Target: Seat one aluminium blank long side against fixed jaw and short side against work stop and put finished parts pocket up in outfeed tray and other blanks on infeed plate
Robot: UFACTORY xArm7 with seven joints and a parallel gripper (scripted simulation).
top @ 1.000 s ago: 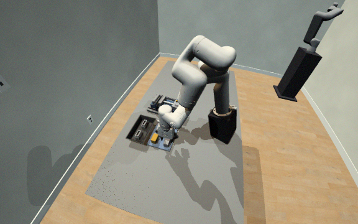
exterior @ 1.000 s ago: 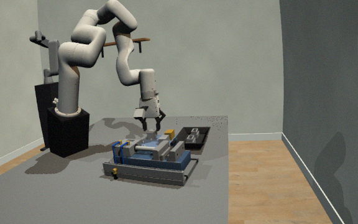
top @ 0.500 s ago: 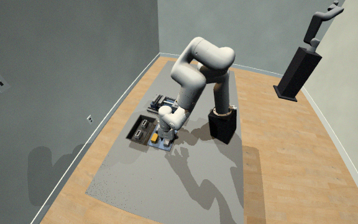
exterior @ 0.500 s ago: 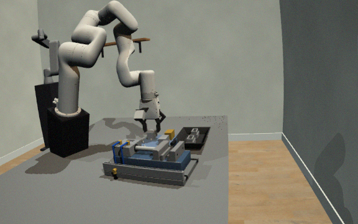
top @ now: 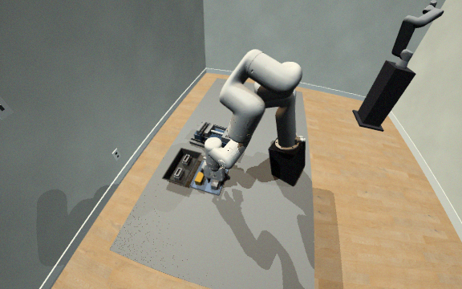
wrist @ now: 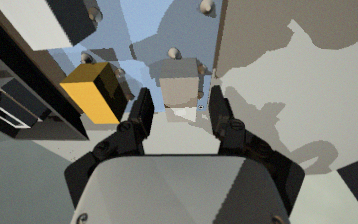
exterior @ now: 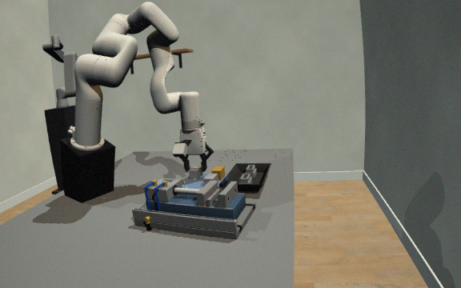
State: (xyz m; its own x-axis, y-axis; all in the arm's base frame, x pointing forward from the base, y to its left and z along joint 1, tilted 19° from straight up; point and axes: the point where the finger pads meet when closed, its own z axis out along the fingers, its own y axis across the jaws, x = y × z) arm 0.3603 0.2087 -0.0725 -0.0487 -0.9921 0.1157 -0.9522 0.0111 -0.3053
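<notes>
My gripper is now 90 mm short of the brass blank and 20 mm above it. The rest, counted from my hand: vise 330 mm to the right, 100 mm ahead, 10 mm below; then white screw rod 330 mm to the right, 80 mm ahead, 30 mm above.
</notes>
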